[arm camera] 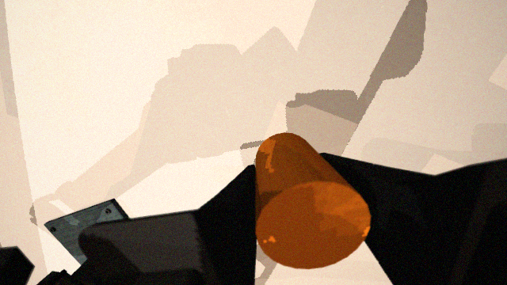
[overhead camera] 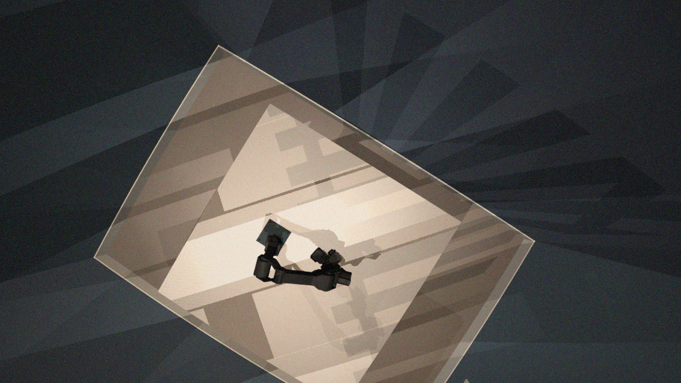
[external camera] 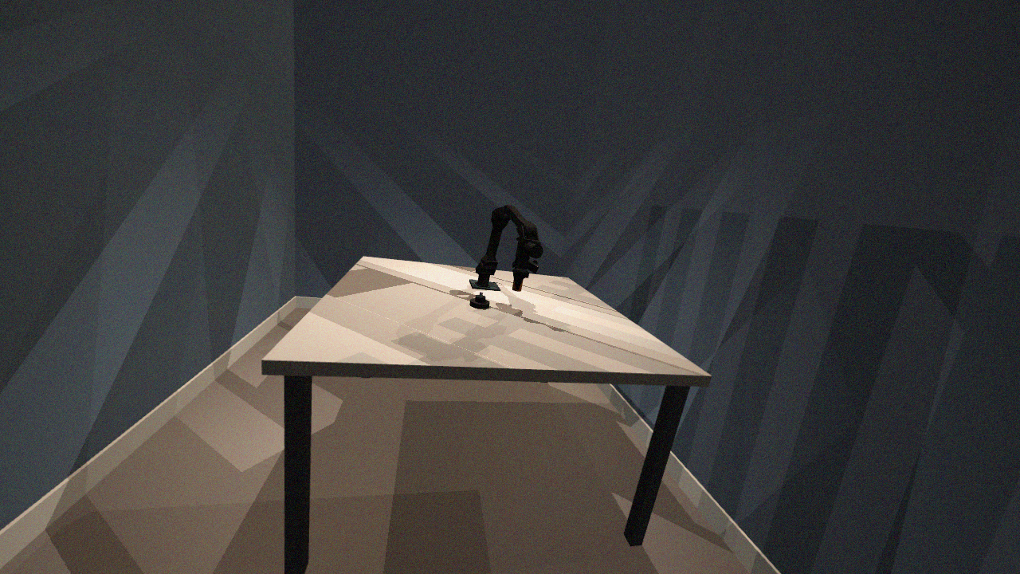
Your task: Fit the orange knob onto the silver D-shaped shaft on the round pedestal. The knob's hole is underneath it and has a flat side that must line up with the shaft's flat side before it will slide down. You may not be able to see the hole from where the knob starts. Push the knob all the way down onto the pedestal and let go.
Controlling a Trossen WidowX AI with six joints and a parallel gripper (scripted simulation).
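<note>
The orange knob lies 3 cm above my gripper tip. The rest, counted from my gripper tip: round pedestal: 15 cm to the right, 6 cm below.
</note>
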